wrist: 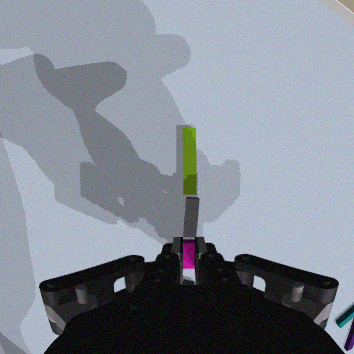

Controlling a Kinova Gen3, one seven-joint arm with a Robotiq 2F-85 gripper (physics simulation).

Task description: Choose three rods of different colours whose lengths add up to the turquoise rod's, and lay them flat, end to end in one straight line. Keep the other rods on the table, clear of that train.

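Places are measured from the arm's base along level axes (x ahead, y left, z up), in centimetres.
Where they show: gripper, fingertip midpoint: (188, 248).
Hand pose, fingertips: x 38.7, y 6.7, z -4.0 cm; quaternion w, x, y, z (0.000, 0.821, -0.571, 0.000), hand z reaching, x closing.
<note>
After its pixels a point has its place.
My gripper (188, 248) @[x 38.7, y 6.7, z -4.0 cm] is at the bottom centre, shut on a magenta rod (188, 254) @[x 38.5, y 6.6, z -3.2 cm], part of which is hidden by the fingers. Just ahead of the fingertips a grey rod (191, 217) @[x 40.9, y 7.2, z -4.7 cm] lies flat, turned very slightly. Beyond it a lime green rod (189, 160) @[x 44.8, y 8.8, z -4.7 cm] lies flat, nearly in line with the grey one, with a small gap or touching ends; I cannot tell which exactly. The magenta rod is roughly in line with both. Part of the turquoise rod (346, 316) @[x 34.8, y -14.9, z -4.9 cm] shows at the lower right edge.
A purple rod (350, 337) @[x 31.3, y -19.2, z -5.0 cm] shows partly at the lower right edge, beside the turquoise one. The arm's shadows fall over the left and middle of the pale table top (280, 110) @[x 51.6, y 2.9, z -5.7 cm]. The table's edge (342, 10) crosses the top right corner.
</note>
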